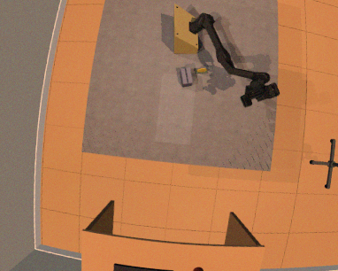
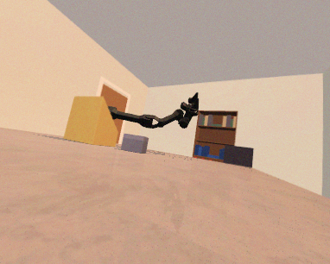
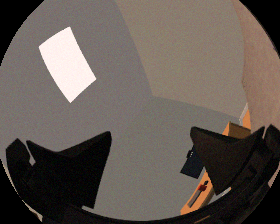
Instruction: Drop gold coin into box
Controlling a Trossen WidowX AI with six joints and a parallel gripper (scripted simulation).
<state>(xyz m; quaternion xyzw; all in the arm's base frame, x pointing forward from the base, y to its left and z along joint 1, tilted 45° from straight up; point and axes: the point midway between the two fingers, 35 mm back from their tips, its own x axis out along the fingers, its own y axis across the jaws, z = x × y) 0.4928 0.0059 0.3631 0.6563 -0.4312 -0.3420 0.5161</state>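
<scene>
The gold coin is 26 cm behind my gripper tip, 17 cm to the right of it and 37 cm below it.
</scene>
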